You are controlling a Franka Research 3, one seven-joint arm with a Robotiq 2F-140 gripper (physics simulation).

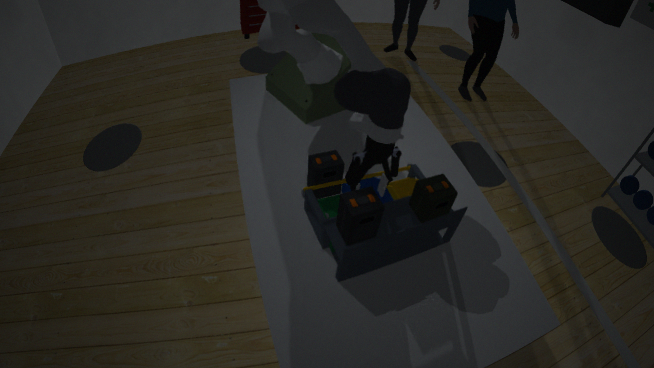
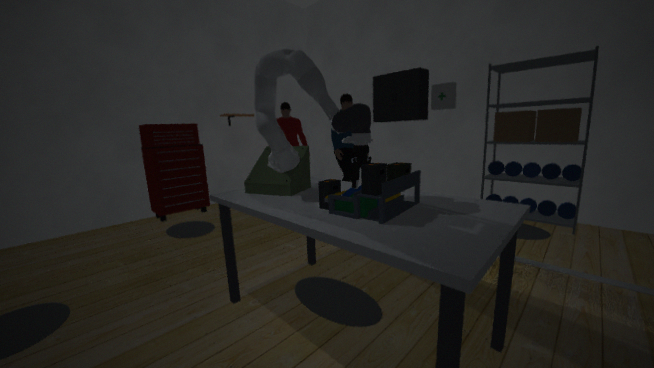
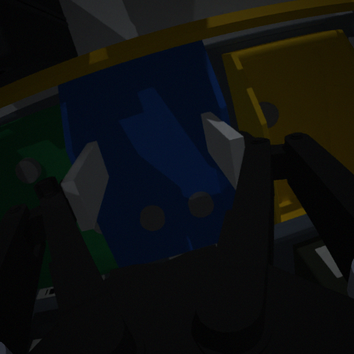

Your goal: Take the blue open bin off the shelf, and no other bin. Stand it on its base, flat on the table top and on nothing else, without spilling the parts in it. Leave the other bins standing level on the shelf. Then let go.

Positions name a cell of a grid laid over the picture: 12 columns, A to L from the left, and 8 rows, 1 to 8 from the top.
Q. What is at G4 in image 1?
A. The gripper.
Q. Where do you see a blue open bin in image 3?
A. E3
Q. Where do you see a dark case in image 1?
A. At F4
